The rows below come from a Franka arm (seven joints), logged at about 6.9 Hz.
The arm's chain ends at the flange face. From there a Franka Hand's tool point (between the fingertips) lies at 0.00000 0.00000 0.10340 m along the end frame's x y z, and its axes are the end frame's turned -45 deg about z.
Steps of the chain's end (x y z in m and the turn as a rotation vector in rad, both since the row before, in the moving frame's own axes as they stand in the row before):
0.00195 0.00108 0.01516 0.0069 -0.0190 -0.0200
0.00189 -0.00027 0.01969 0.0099 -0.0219 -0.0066
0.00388 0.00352 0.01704 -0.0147 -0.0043 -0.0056
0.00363 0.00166 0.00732 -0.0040 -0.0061 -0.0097
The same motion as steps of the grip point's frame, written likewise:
-0.00029 0.00026 0.01514 0.0183 -0.0086 -0.0200
0.00064 -0.00118 0.01966 0.0225 -0.0085 -0.0066
-0.00113 0.00600 0.01703 -0.0074 -0.0134 -0.0056
0.00065 0.00359 0.00732 0.0015 -0.0071 -0.0097

